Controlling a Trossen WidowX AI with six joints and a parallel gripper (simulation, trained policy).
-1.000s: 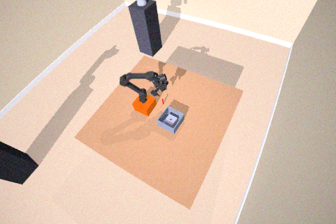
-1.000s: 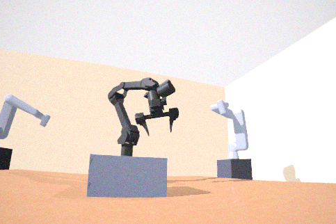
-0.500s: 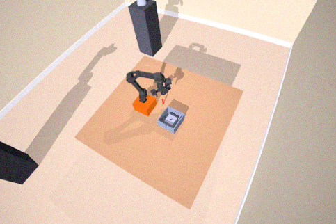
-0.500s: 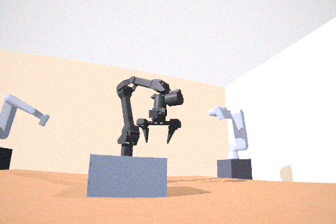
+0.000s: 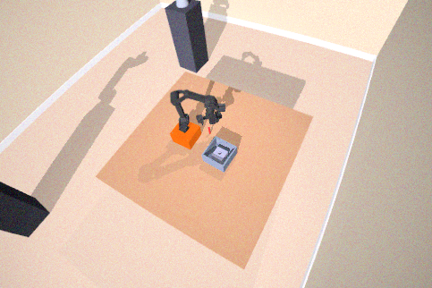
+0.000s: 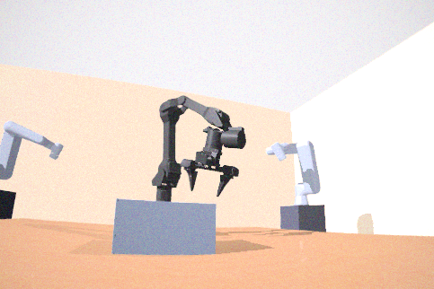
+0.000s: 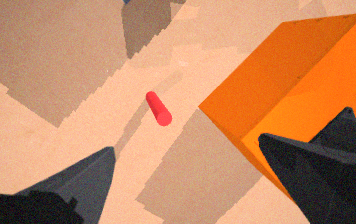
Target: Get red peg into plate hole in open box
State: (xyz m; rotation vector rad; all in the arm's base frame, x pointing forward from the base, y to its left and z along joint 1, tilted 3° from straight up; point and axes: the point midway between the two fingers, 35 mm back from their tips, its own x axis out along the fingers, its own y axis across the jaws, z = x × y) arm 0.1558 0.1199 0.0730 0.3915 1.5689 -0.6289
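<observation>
Now: gripper tip 100 mm above the red peg. Round my gripper tip: grey box: 190 mm ahead, 140 mm to the right, 110 mm below.
</observation>
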